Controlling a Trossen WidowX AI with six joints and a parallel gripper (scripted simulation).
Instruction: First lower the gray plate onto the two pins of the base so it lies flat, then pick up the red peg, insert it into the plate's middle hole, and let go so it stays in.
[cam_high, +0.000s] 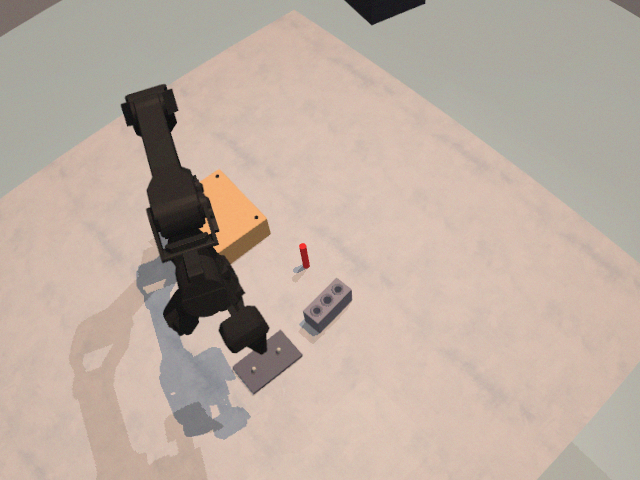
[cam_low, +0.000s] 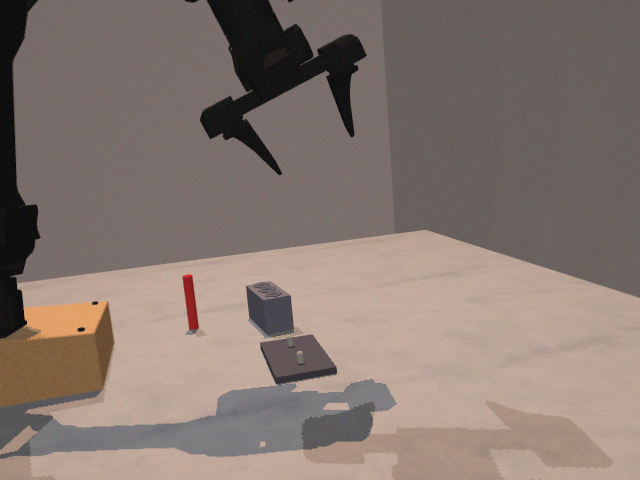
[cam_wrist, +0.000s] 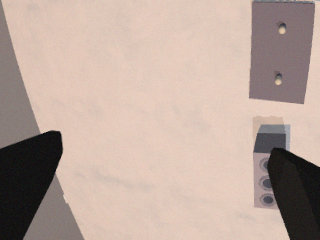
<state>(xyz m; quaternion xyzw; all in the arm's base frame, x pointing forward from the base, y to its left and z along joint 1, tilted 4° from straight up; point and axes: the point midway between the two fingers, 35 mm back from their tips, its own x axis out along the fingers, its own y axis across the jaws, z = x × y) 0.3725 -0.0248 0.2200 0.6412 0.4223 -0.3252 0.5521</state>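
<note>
Right now my gripper tip is 8 cm past the gray plate, 16 cm to the right of it and 21 cm above it. From my gripper tip the other things lie so: dark base 4 cm behind, 1 cm to the left, 23 cm below; red peg 19 cm behind, 18 cm to the left, 20 cm below.
</note>
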